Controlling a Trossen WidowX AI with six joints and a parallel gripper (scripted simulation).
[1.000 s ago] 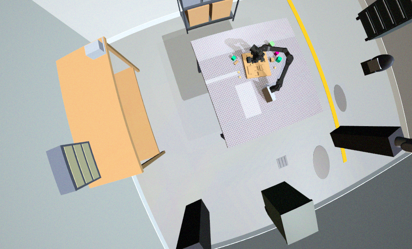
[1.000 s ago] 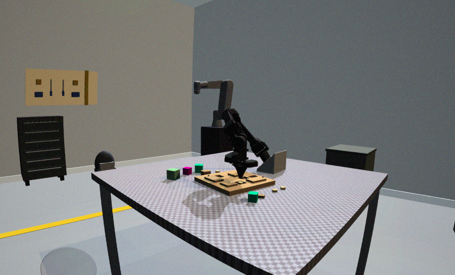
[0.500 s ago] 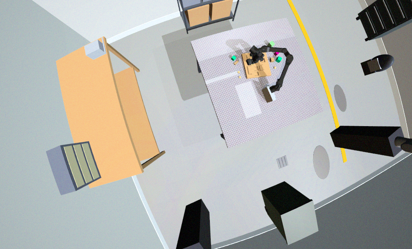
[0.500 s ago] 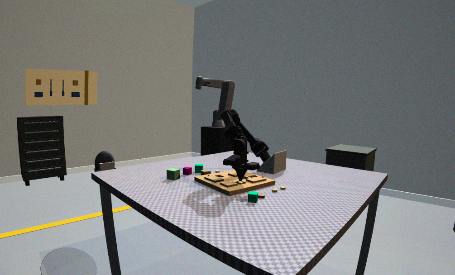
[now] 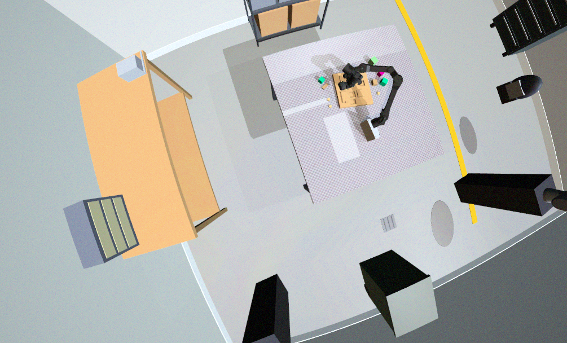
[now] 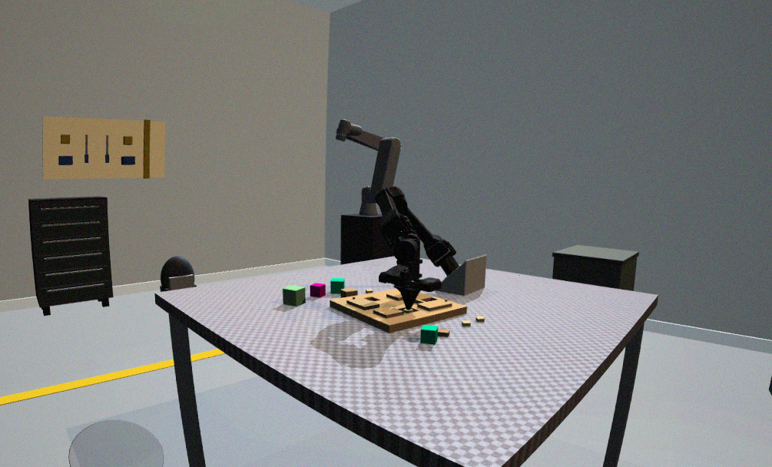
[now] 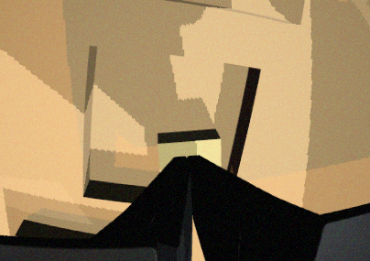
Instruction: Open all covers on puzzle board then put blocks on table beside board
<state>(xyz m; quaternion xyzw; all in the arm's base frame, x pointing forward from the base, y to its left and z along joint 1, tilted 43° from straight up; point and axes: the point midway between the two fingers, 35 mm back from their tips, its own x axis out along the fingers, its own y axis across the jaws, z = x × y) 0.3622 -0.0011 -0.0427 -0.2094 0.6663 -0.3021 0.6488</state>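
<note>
The puzzle board is 10 mm behind my gripper tip and 40 mm to the right of it. The rest, counted from my gripper tip: magenta block: 10 mm behind, 360 mm to the right; then light green block: 120 mm ahead, 350 mm to the right, 10 mm above.
</note>
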